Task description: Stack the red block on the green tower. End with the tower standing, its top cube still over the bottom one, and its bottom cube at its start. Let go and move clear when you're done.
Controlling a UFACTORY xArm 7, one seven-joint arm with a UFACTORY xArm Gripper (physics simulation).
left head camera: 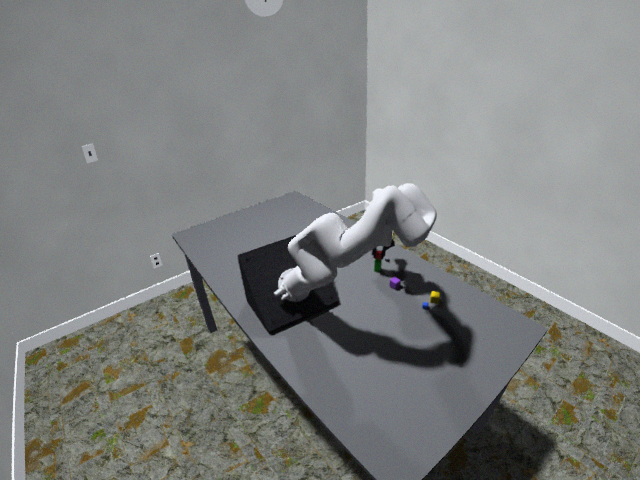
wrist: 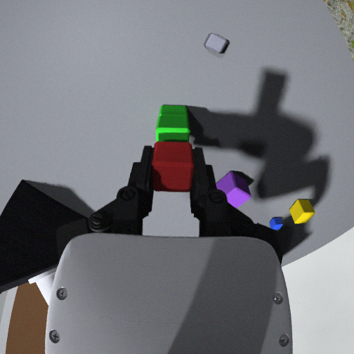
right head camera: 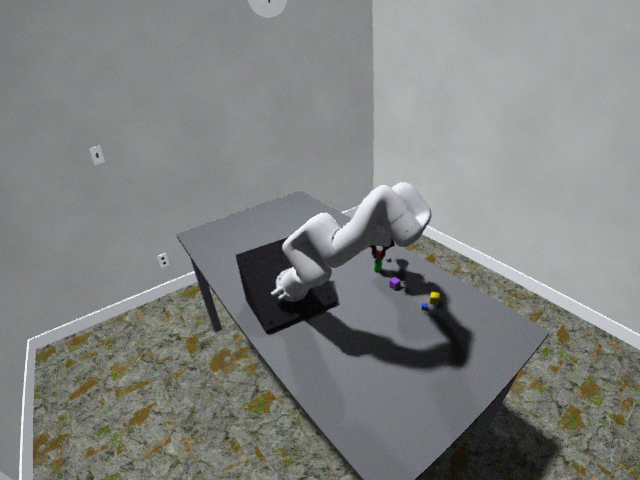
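Where they show: gripper, fingertip midpoint: [left head camera: 378, 256] [right head camera: 378, 256]; arm's base at its link origin: [left head camera: 294, 285] [right head camera: 292, 285].
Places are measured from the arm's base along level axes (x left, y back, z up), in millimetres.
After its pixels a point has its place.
Observation:
My gripper [wrist: 172, 161] [right head camera: 379, 251] @(x -73, y -398, z -29 mm) is shut on the red block [left head camera: 378, 254] @(x -78, y -390, z -10 mm) [right head camera: 379, 255] @(x -83, y -391, z -13 mm) [wrist: 172, 167], one finger on each side, and holds it level. The green tower [left head camera: 377, 266] @(x -76, y -392, z -75 mm) [right head camera: 377, 266] @(x -77, y -388, z -72 mm) [wrist: 173, 123] stands upright on the table, two cubes high in the wrist view. In both head views the red block shows right above the tower's top. In the wrist view the red block covers the tower's near part. Whether the red block touches the top cube, and how well it is centred, I cannot tell.
A purple cube [left head camera: 395, 283] @(x -208, y -350, z -71 mm) [right head camera: 395, 283] @(x -208, y -353, z -71 mm) [wrist: 233, 189] lies near the tower. A yellow cube [left head camera: 435, 297] @(x -377, y -392, z -72 mm) [right head camera: 434, 298] @(x -376, y -391, z -73 mm) [wrist: 302, 211] and a small blue cube [left head camera: 425, 305] @(x -367, y -339, z -84 mm) [right head camera: 424, 306] @(x -367, y -339, z -85 mm) [wrist: 276, 223] lie farther off. A small grey block [wrist: 216, 43] lies beyond the tower.

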